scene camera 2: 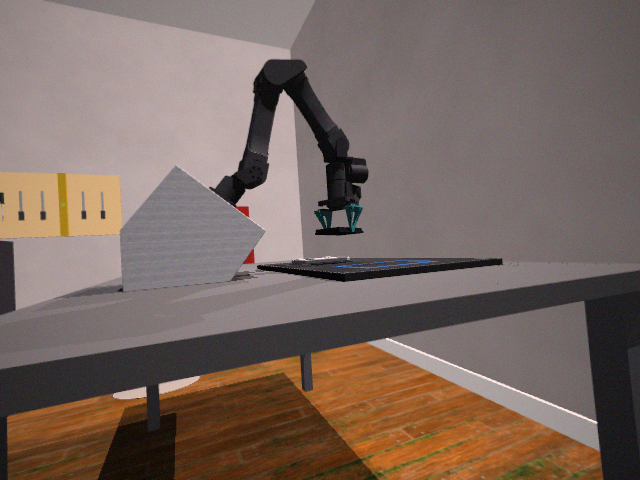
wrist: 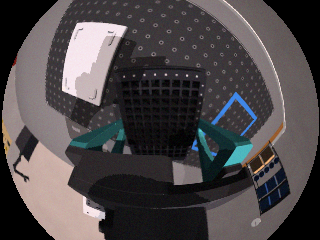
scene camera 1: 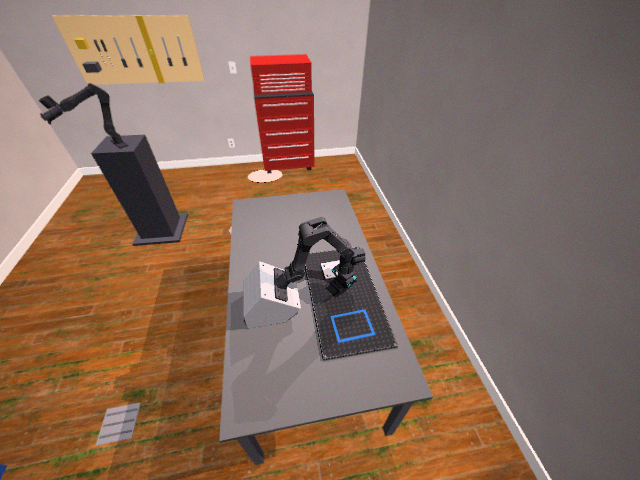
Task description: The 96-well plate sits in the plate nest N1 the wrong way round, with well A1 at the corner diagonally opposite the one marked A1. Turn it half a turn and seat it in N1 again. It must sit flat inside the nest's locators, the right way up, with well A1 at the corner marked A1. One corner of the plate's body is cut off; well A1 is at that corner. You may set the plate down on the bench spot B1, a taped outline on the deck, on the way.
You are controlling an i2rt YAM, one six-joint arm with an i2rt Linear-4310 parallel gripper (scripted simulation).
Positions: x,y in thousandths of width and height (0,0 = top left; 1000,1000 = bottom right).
Labels:
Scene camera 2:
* my gripper: 530,486
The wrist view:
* my gripper: 502,506
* dark 96-well plate: 548,585
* white plate nest N1: 280,240

